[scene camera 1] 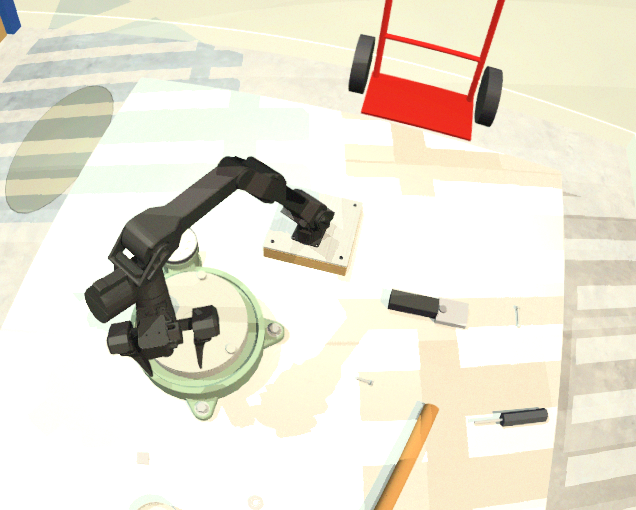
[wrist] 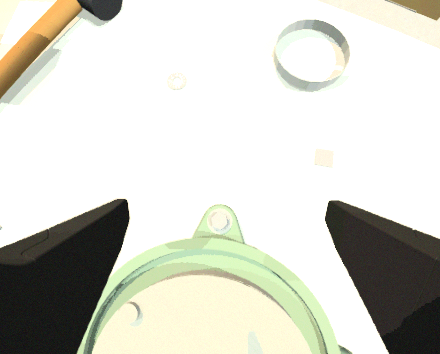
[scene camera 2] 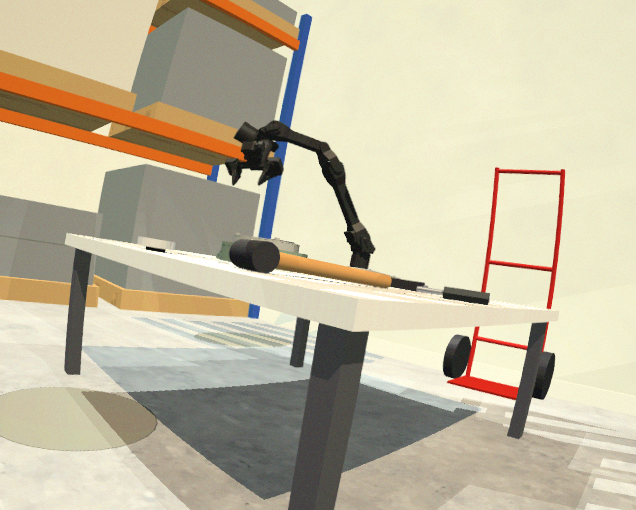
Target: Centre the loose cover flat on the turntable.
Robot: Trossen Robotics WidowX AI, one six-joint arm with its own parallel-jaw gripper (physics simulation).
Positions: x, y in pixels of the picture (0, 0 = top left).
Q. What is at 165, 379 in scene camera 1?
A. A turntable.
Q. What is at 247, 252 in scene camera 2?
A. A hammer.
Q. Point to a cover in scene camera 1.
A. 188, 290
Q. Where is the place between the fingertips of my gripper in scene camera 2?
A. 245, 184
